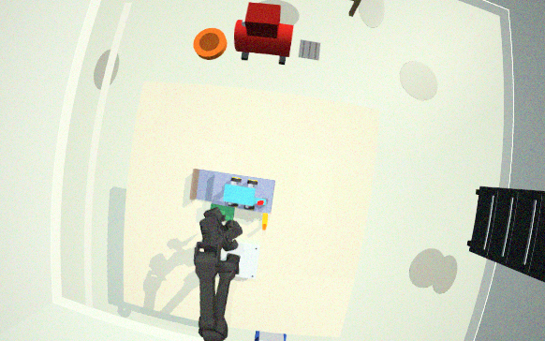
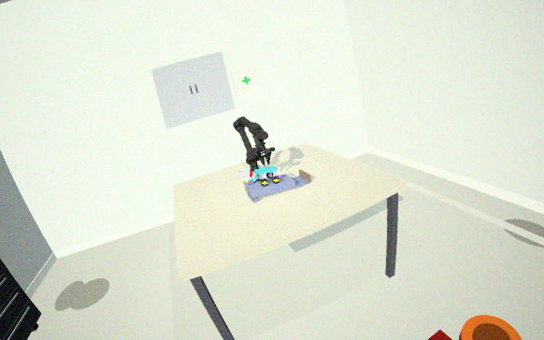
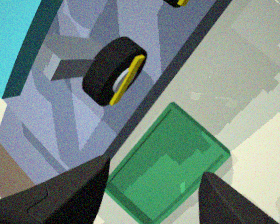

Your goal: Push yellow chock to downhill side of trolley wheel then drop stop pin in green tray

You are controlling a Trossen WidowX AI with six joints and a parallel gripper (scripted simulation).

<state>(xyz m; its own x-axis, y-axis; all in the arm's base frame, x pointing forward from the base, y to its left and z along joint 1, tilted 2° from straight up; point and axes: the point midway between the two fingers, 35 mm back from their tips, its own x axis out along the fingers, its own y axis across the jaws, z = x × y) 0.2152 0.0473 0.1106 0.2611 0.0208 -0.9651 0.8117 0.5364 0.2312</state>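
Right now the yellow chock is 160 mm to the right of my gripper tip, 120 mm below it and 10 mm behind it. The rest, counted from my gripper tip: lavender ramp: 120 mm ahead, 90 mm below, 30 mm to the right; cyan trolley: 120 mm ahead, 40 mm to the right, 30 mm below; green tray: 150 mm below, 50 mm to the left, 10 mm behind.
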